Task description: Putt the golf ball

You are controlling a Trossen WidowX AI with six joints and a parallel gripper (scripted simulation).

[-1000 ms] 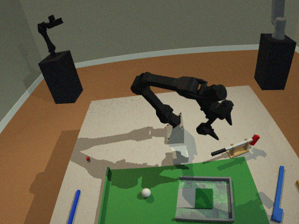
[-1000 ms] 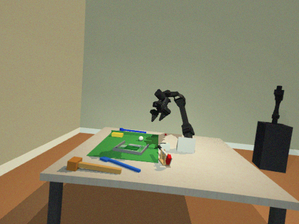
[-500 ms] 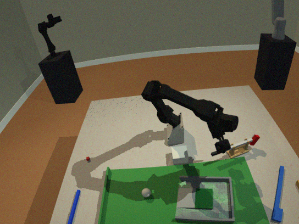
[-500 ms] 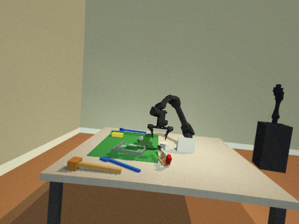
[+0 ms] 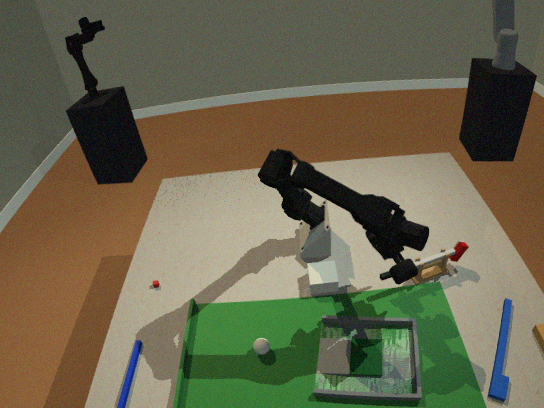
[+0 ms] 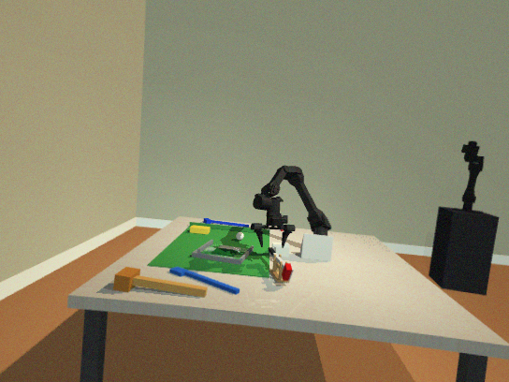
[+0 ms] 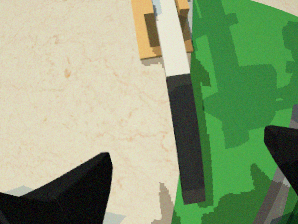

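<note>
Right now the red putter is 110 mm to the left of my gripper tip, 40 mm behind it and 20 mm below it. From my gripper tip the other things lie so: green mat 270 mm ahead, 190 mm to the right, 80 mm below; wooden stand 120 mm to the left, 50 mm behind, 40 mm below; white golf ball 350 mm to the right, 210 mm ahead, 60 mm below.
</note>
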